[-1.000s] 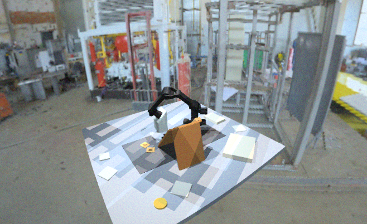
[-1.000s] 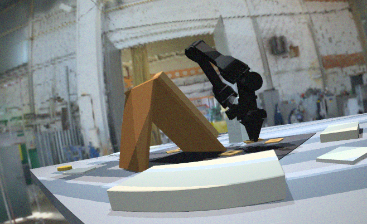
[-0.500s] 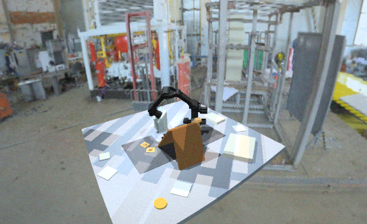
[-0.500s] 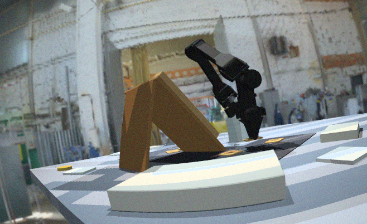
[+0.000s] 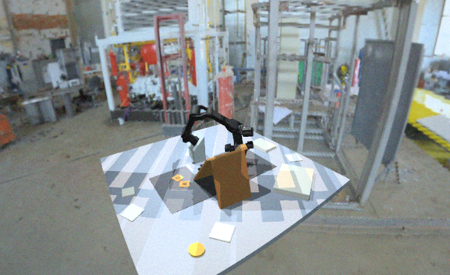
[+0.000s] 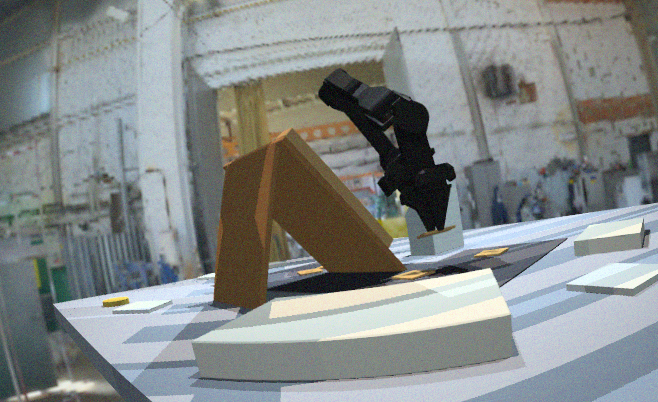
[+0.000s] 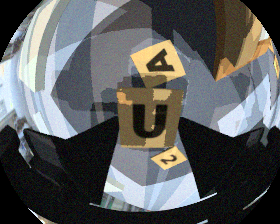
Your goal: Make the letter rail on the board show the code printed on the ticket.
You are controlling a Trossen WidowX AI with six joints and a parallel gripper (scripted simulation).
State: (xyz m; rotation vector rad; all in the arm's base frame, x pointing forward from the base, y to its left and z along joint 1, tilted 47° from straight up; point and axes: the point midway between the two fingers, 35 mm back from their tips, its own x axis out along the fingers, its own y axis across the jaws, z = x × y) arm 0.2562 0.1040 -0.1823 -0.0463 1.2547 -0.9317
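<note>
Right now the white ticket is 40 mm ahead of my gripper tip, 260 mm to the right of it and 10 mm above it. Round my gripper tip: dark mat (60 mm behind, 200 mm to the right, 70 mm below); yellow letter tile (right at my gripper tip); cream box (340 mm ahead, 160 mm to the left, 50 mm below).
</note>
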